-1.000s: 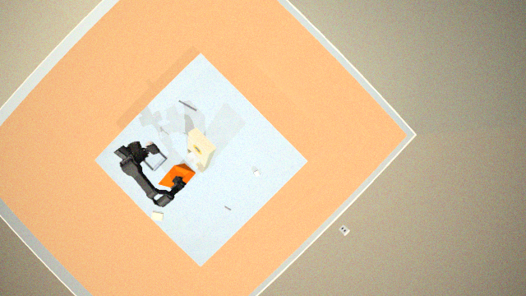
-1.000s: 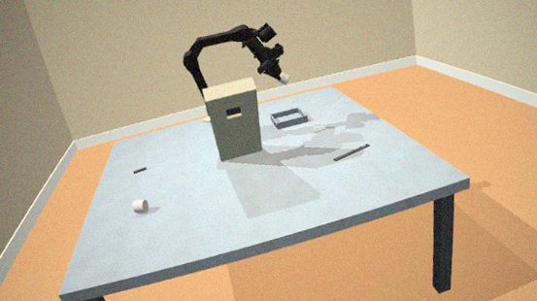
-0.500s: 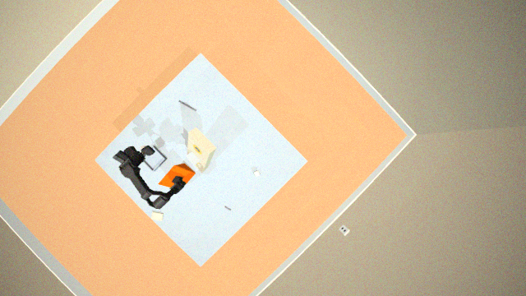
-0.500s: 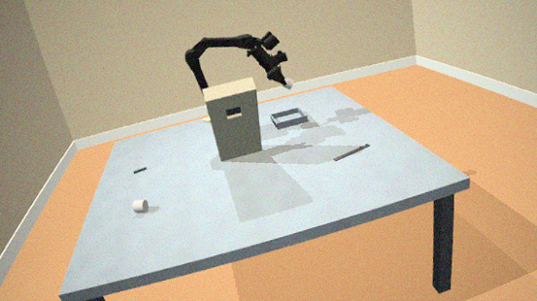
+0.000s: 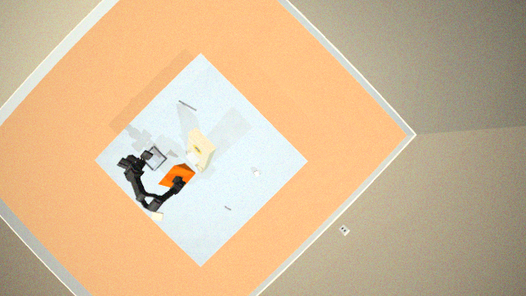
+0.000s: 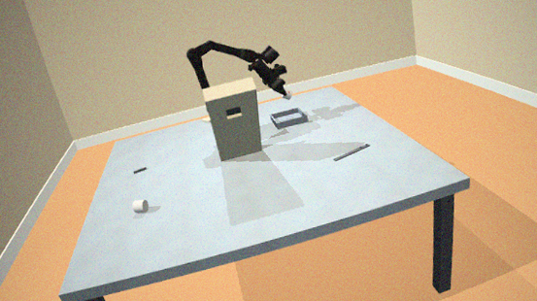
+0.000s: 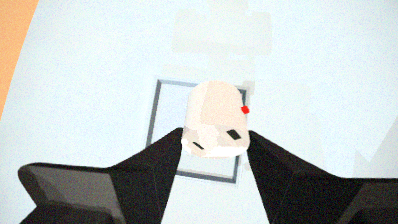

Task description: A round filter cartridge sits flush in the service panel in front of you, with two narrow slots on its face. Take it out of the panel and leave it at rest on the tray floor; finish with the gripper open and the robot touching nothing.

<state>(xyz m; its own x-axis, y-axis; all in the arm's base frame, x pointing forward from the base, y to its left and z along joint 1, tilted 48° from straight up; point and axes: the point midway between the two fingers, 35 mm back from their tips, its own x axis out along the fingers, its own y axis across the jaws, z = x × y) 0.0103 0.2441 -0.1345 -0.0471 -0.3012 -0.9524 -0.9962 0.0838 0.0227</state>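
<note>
Right now my gripper tip is 13 cm above the tray and 2 cm past it. Round my gripper tip: short dark strip: 74 cm to the right, 14 cm below, 2 cm ahead; round white filter cartridge: 1 cm to the left.
</note>
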